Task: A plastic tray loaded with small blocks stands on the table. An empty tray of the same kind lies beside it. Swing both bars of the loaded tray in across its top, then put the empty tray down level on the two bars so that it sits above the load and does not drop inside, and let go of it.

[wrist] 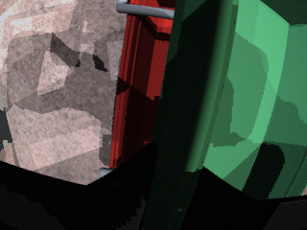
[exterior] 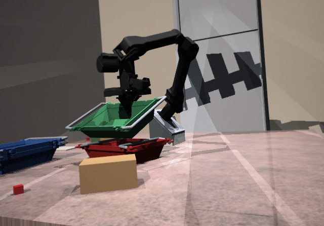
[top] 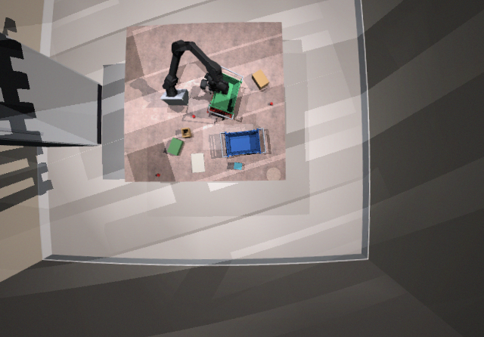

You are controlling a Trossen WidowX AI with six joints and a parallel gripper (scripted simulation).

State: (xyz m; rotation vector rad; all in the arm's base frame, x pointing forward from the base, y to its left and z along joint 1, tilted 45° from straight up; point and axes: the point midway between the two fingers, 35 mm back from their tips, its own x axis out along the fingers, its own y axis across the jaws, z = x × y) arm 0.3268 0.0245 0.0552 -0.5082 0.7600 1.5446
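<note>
Right now the green tray is 80 mm ahead of my gripper tip and 10 mm to the right of it. From my gripper tip the other things lie so: white card (530 mm to the right, 150 mm below, 100 mm behind); green block (430 mm to the right, 280 mm behind, 130 mm below); small tan box (310 mm to the right, 210 mm behind, 130 mm below).
</note>
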